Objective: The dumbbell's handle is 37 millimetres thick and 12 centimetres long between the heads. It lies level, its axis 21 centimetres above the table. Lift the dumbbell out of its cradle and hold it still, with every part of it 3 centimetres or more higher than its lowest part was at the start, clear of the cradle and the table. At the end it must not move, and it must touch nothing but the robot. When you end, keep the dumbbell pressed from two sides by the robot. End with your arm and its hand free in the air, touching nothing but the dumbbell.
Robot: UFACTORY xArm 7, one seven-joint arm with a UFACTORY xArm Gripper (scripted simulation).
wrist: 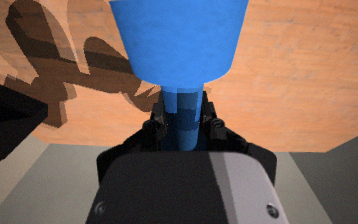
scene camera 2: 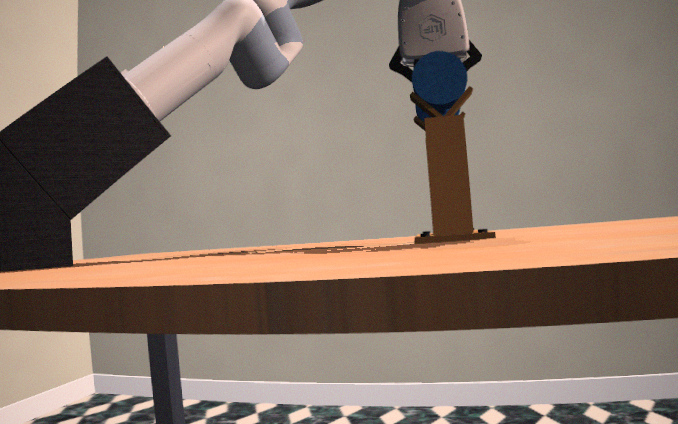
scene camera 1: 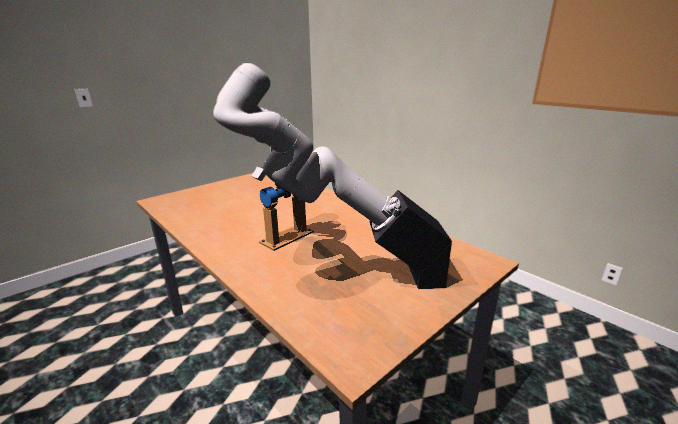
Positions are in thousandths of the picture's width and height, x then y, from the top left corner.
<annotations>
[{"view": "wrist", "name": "my gripper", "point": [510, 449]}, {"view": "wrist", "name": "blue dumbbell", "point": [504, 239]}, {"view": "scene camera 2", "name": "my gripper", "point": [648, 256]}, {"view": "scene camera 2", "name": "blue dumbbell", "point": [650, 185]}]
</annotations>
